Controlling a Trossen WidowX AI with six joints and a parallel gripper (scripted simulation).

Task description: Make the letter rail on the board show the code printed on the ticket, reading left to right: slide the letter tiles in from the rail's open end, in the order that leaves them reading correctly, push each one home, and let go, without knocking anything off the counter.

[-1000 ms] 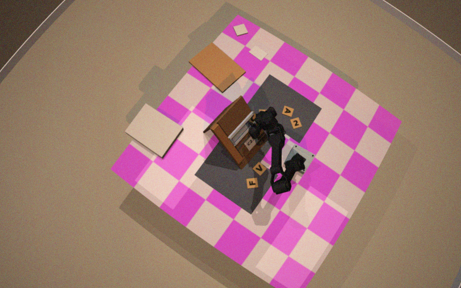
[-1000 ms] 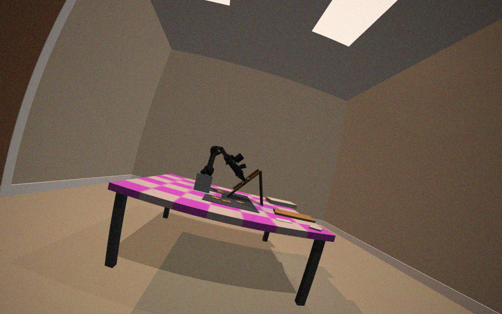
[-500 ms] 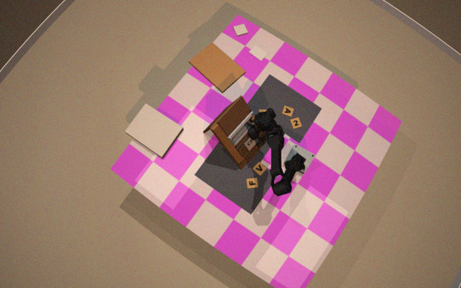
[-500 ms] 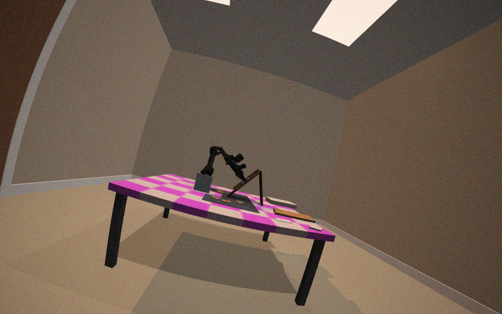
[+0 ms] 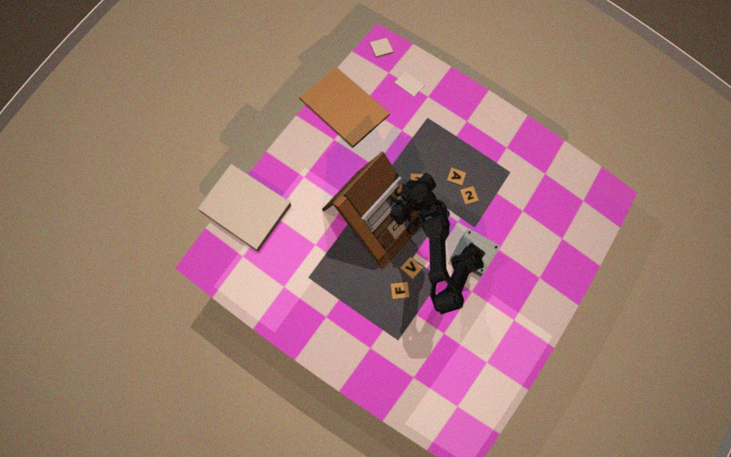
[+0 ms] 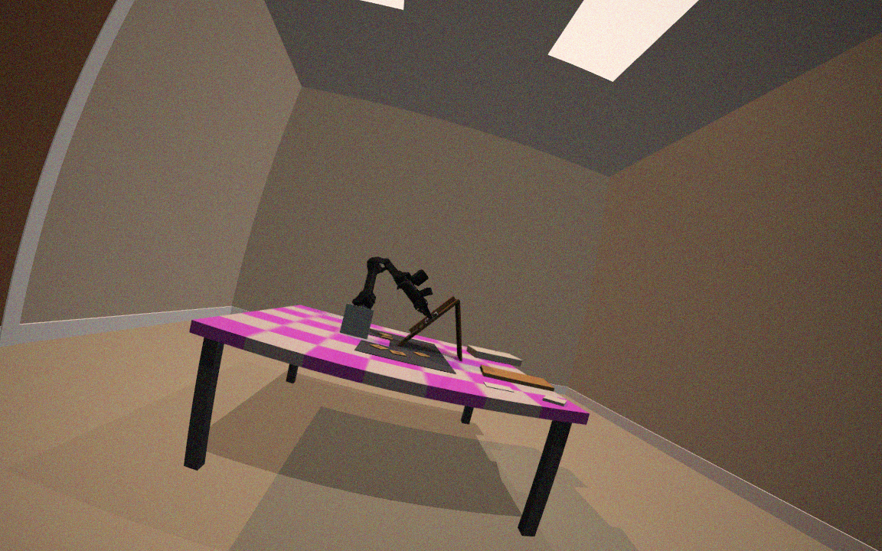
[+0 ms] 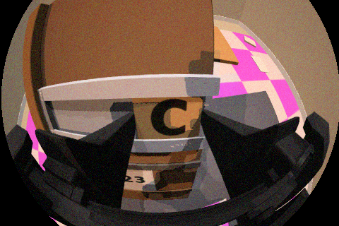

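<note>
Now: gripper tip 6 cm past the white ticket, 7 cm to the right of it and 9 cm above it. Round my gripper tip: c tile right at my gripper tip; then 3 tile 2 cm behind, 13 cm to the right, 16 cm below; then v tile 18 cm behind, 15 cm to the left, 16 cm below.
</note>
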